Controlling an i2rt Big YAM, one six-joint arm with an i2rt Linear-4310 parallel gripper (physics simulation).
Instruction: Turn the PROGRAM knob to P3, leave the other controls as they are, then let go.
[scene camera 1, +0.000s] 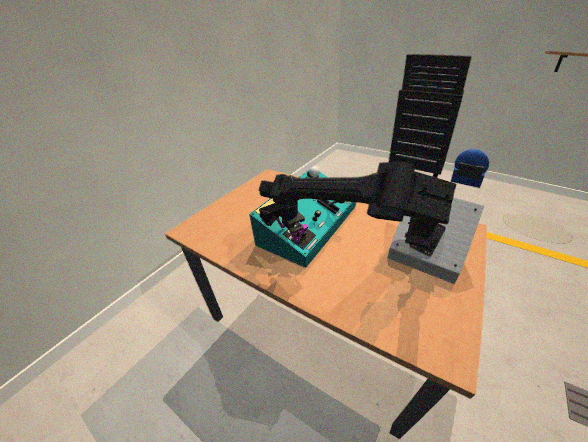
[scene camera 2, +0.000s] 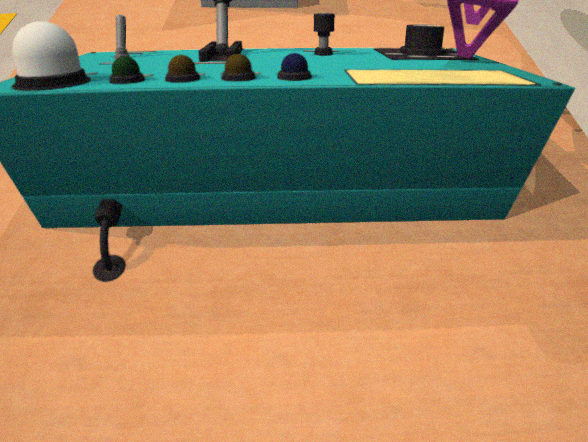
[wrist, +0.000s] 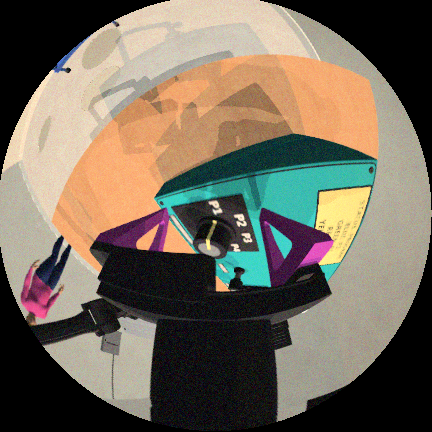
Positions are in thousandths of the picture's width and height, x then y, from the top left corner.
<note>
In view: my gripper (scene camera 2: 797, 89) and a teal console (scene camera 2: 460, 307).
My gripper shows as well in the wrist view (wrist: 494, 492). The teal console also shows in scene camera 1 (scene camera 1: 472, 544) and in the wrist view (wrist: 756, 429).
</note>
